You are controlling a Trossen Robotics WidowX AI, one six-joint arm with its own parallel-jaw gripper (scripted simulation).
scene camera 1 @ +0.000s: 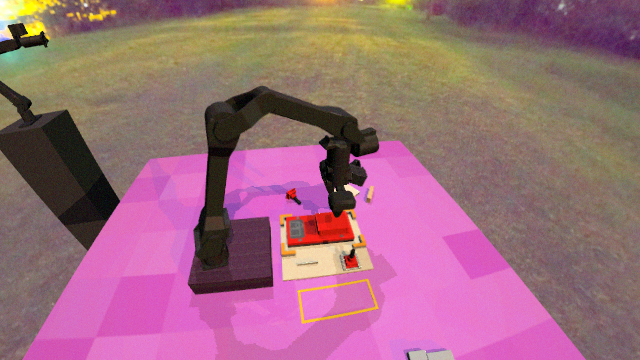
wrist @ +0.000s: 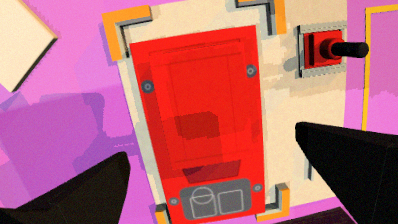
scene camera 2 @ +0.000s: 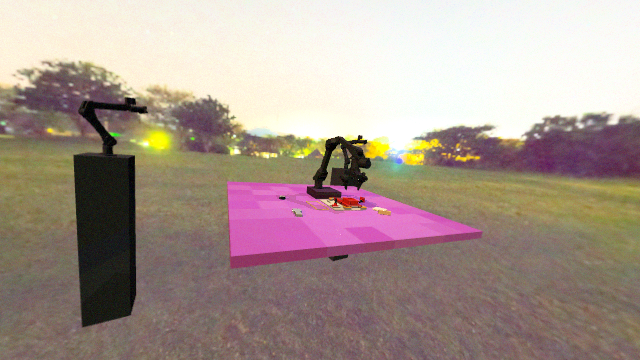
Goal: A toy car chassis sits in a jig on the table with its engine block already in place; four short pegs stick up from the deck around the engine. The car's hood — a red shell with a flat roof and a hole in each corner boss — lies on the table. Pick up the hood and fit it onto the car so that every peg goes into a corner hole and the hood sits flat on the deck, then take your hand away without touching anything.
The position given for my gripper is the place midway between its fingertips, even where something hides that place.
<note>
My gripper (scene camera 1: 333,205) is open, with nothing in its grasp. Further things: a red hood (wrist: 202,93).
My gripper shows as well in the wrist view (wrist: 212,145).
</note>
